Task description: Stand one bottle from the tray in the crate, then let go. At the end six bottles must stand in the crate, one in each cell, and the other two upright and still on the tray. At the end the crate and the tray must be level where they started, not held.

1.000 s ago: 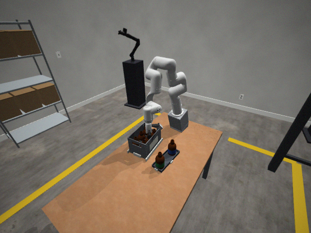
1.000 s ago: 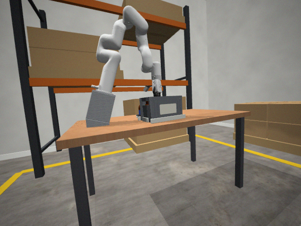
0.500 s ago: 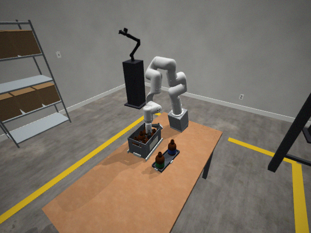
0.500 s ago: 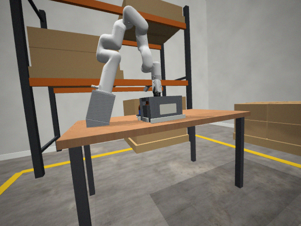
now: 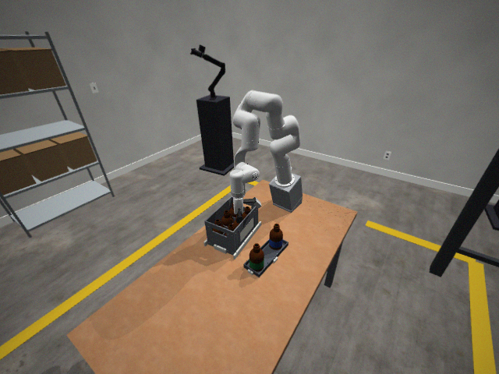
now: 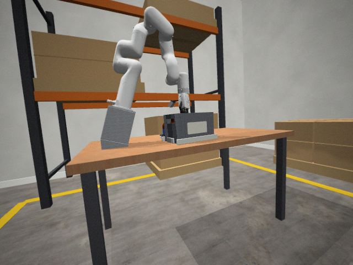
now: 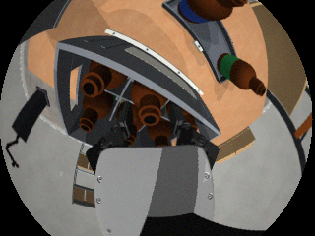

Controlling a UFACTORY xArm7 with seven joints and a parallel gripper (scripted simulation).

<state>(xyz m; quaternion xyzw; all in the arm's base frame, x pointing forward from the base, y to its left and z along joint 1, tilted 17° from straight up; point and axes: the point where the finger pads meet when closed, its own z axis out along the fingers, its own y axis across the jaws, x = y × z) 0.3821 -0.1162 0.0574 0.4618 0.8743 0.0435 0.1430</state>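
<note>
Right now the bottle is 7 cm below my hand. From my hand the other things lie so: crate (8 cm below, 4 cm to the right); then dark tray (20 cm to the left, 15 cm below, 6 cm ahead).
</note>
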